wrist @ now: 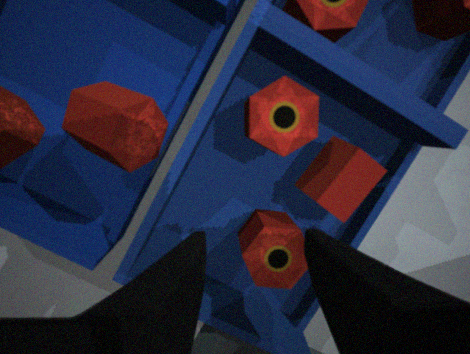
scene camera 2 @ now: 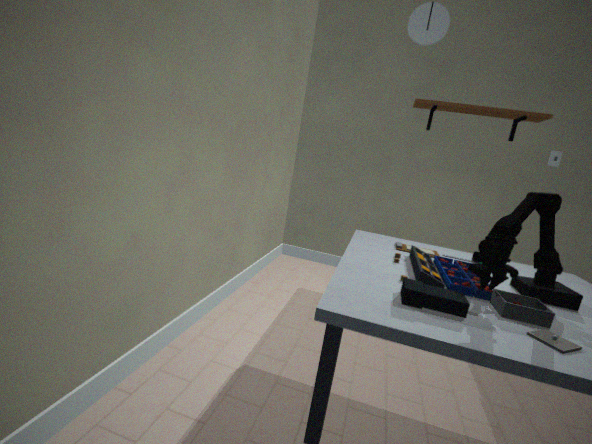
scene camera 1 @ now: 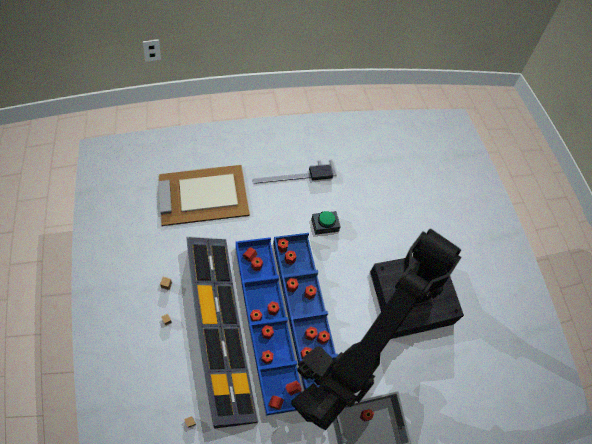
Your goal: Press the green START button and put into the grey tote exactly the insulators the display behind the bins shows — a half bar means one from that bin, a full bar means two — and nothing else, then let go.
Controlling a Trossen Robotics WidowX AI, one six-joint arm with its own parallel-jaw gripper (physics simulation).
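My gripper (scene camera 2: 492, 284) (wrist: 255, 241) is open and empty, low over the nearest right-column compartment of the blue bins (scene camera 1: 260, 282). A tilted red insulator (wrist: 275, 250) shows between and beyond the fingertips, nearer the right one. An upright insulator (wrist: 284, 116) and one lying on its side (wrist: 345, 180) share that compartment. The arm hides it in scene camera 1. The grey tote (scene camera 1: 400, 417) (scene camera 2: 522, 314) holds one visible insulator (scene camera 1: 367, 414). The display (scene camera 1: 236, 420) shows a full bar (scene camera 1: 207, 304) second row left, and half bars (scene camera 1: 220, 384) (scene camera 1: 240, 383) in both bottom-row panels. The green button (scene camera 1: 327, 219) stands beyond the bins.
A clipboard (scene camera 1: 207, 192) and caliper (scene camera 1: 321, 172) lie at the far side. Small wooden cubes (scene camera 1: 166, 283) (scene camera 1: 166, 319) (scene camera 1: 189, 422) lie left of the display. A black block (scene camera 2: 434, 299) stands near the display's end, and a flat plate (scene camera 2: 552, 341) lies by the tote.
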